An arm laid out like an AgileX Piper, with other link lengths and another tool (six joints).
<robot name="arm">
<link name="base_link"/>
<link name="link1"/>
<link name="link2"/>
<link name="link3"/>
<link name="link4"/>
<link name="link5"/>
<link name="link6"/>
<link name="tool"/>
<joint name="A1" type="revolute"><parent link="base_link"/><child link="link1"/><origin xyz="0.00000 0.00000 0.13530" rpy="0.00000 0.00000 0.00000"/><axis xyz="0 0 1"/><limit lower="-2.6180" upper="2.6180"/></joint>
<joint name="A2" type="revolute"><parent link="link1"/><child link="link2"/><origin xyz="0.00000 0.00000 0.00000" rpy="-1.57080 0.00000 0.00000"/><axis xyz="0 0 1"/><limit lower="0.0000" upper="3.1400"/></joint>
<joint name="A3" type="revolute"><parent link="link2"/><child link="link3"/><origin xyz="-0.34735 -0.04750 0.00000" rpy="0.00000 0.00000 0.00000"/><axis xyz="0 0 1"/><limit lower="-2.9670" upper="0.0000"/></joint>
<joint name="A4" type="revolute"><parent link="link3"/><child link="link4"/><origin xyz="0.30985 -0.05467 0.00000" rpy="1.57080 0.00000 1.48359"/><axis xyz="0 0 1"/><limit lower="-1.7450" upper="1.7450"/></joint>
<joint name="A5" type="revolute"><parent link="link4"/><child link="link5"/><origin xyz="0.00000 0.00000 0.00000" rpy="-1.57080 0.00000 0.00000"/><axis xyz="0 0 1"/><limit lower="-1.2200" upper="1.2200"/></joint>
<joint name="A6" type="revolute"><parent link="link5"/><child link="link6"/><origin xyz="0.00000 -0.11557 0.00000" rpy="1.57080 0.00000 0.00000"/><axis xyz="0 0 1"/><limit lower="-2.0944" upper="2.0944"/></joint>
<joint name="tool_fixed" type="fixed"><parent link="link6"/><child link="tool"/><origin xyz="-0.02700 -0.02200 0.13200" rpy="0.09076 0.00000 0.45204"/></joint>
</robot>
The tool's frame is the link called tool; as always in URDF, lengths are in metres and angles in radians.
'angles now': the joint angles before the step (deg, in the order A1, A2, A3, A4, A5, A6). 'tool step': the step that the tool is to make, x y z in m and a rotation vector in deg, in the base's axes. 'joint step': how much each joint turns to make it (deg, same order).
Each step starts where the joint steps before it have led.
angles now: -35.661 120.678 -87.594 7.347 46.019 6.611
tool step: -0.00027 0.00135 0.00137 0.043 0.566 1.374
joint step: 0.000 -0.001 -0.415 0.000 1.031 -1.313
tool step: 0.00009 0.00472 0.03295 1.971 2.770 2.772
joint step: 0.000 -0.297 -6.772 -0.232 10.703 -1.499
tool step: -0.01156 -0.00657 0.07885 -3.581 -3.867 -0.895
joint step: -0.937 -7.179 -1.398 -0.906 3.305 0.603
